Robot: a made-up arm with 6 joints. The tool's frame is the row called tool. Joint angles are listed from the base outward.
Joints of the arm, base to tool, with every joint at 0 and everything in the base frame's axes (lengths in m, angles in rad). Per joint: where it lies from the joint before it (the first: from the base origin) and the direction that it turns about. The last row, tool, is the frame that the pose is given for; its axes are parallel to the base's.
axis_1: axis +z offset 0 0 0.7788
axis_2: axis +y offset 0.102 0 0
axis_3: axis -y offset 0 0 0.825
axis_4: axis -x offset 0 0 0.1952
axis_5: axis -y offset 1.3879 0 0
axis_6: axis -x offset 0.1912 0 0
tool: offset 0 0 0
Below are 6 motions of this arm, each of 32 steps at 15 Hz.
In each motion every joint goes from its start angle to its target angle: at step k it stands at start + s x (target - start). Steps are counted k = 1, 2, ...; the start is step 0. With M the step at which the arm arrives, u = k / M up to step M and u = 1 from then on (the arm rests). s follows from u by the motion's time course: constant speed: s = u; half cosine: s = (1 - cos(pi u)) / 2; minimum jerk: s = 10 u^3 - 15 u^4 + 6 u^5.
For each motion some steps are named. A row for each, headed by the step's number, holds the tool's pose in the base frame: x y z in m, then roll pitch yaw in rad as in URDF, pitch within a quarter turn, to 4 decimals.
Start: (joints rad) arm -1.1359 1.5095 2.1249 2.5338 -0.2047 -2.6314
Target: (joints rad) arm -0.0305 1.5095 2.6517 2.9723 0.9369 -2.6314
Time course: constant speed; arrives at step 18
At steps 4, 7, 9, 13, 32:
4: 1.2458 -1.5316 2.0242 -0.0201 -0.6895 -0.8592
7: 1.4476 -1.2091 2.0853 -0.1529 -0.5993 -0.5842
9: 1.5363 -0.9825 2.1196 -0.2258 -0.5323 -0.4251
13: 1.6054 -0.5297 2.1730 -0.3406 -0.3904 -0.1563
32: 1.5100 -0.0201 2.2127 -0.4385 -0.2102 0.1088

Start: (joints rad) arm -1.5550 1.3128 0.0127 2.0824 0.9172 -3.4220
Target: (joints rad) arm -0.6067 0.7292 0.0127 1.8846 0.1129 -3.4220
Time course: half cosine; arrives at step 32
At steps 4, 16, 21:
4: 0.2047 -1.4401 -0.4018 3.0530 0.7941 0.3055
16: 0.9079 -1.5190 -0.0210 2.2921 1.0001 -0.0922
21: 1.2756 -1.3865 0.2139 1.8945 0.9246 -0.3385

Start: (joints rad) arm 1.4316 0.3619 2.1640 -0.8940 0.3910 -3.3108
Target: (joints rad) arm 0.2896 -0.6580 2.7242 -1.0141 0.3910 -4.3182
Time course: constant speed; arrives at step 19
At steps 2, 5, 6, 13, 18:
2: -0.0773 -0.5149 2.9268 0.7650 -0.8655 -1.3489
5: -0.3538 -0.8889 2.7044 1.0801 -0.6428 -1.6203
6: -0.4695 -0.9818 2.6096 1.1752 -0.5671 -1.6994
13: -1.3508 -1.1032 1.7293 1.7878 -0.0298 -2.1700
18: -1.7408 -0.7004 0.9812 2.2212 0.3532 -2.4413

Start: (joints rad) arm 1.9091 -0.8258 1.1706 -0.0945 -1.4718 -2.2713
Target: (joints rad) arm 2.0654 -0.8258 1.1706 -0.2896 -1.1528 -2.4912
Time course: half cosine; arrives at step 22
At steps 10, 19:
10: 0.4063 -1.0303 2.6378 2.2733 -0.6534 2.1949
19: 0.4874 -1.0233 2.6598 2.3150 -0.8074 2.4359

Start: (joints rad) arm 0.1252 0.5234 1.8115 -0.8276 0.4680 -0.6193
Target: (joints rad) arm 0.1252 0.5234 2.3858 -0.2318 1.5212 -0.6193
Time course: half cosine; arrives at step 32
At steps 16, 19, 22, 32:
16: 0.1829 -0.0586 2.9839 -2.5196 -0.5724 -2.4881
19: 0.0435 -0.0699 2.9232 -2.4823 -0.3437 -2.5881
22: -0.0739 -0.0752 2.8556 -2.4636 -0.1300 -2.6643
32: -0.2449 -0.0750 2.7222 -2.4543 0.2341 -2.7783

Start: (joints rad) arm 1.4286 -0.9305 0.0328 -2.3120 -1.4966 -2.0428
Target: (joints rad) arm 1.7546 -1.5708 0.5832 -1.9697 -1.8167 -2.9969
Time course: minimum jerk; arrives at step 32
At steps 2, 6, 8, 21, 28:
2: -0.1435 -0.0093 2.6081 2.5322 -0.4589 -2.6757
6: -0.1567 -0.0995 2.6120 2.5291 -0.4065 -2.6479
8: -0.1687 -0.2064 2.6106 2.5276 -0.3448 -2.6201
21: -0.0121 -1.4113 2.0987 2.4888 0.3089 -2.6258
28: 0.1282 -1.6711 1.7782 2.4138 0.4179 -2.7475

